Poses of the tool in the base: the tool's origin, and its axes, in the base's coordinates. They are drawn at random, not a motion.
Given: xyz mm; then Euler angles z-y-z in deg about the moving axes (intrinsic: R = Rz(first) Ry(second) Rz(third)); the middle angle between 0 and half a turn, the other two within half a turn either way.
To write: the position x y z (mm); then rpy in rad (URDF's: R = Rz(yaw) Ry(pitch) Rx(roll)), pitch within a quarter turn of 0, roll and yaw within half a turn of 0. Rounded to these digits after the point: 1 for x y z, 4 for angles.
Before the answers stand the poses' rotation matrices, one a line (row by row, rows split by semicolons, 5 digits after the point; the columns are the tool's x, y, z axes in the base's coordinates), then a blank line. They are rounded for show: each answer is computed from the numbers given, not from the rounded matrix.
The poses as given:
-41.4 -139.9 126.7 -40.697 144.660 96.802
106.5 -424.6 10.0 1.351 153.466 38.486
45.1 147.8 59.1 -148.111 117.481 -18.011
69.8 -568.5 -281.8 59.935 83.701 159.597
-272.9 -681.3 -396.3 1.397 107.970 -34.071
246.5 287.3 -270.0 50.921 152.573 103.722
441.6 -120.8 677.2 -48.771 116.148 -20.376
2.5 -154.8 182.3 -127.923 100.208 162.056
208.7 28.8 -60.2 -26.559 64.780 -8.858
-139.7 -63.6 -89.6 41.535 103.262 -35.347
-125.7 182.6 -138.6 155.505 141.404 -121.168
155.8 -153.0 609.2 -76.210 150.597 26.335
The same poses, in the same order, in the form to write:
0.72072 0.53688 0.43855; 0.68983 -0.61796 -0.37717; 0.06851 0.57436 -0.81573
-0.71479 0.53816 0.44660; 0.60564 0.79567 0.01053; -0.34968 0.27801 -0.89467
0.20927 0.62354 -0.75327; 0.49436 -0.73209 -0.46867; -0.84369 -0.27431 -0.46145
-0.35323 0.79200 0.49796; 0.08565 -0.50266 0.86023; 0.93161 0.34652 0.10972
-0.24183 -0.19298 0.95094; -0.56628 0.82388 0.02319; -0.78794 -0.53289 -0.30852
-0.62139 0.72771 0.29037; 0.77584 0.51982 0.35757; 0.10926 0.44747 -0.88760
-0.53413 0.60389 0.59162; 0.08122 0.73323 -0.67511; -0.84149 -0.31255 -0.44069
0.13941 -0.78402 -0.60487; -0.32235 0.54164 -0.77635; 0.93630 0.30321 -0.17722
0.30774 0.50048 0.80921; -0.32598 0.85447 -0.40450; -0.89389 -0.13931 0.42610
0.24354 -0.64019 0.72859; -0.55713 0.52256 0.64539; -0.79391 -0.56310 -0.22940
-0.01333 0.82314 -0.56768; 0.94635 0.19370 0.25865; 0.32286 -0.53378 -0.78156
0.24472 0.96250 0.11702; 0.86401 -0.16171 -0.47680; -0.44000 0.21779 -0.87119

-41.4 -139.9 126.7 2.5281 -0.0686 0.7635
106.5 -424.6 10.0 2.8403 0.3572 2.4387
45.1 147.8 59.1 -2.6053 1.0041 1.1704
69.8 -568.5 -281.8 1.2642 -1.1988 2.9037
-272.9 -681.3 -396.3 -2.0956 0.9074 -1.9744
246.5 287.3 -270.0 2.6746 -0.1095 2.2461
441.6 -120.8 677.2 -2.5247 1.0000 2.9907
2.5 -154.8 182.3 2.0997 -1.2119 -1.1626
208.7 28.8 -60.2 -0.3160 1.1059 -0.8142
-139.7 -63.6 -89.6 -1.9577 0.9172 -1.1587
-125.7 182.6 -138.6 -2.5424 -0.3287 1.5849
155.8 -153.0 609.2 2.8966 0.4556 1.2948

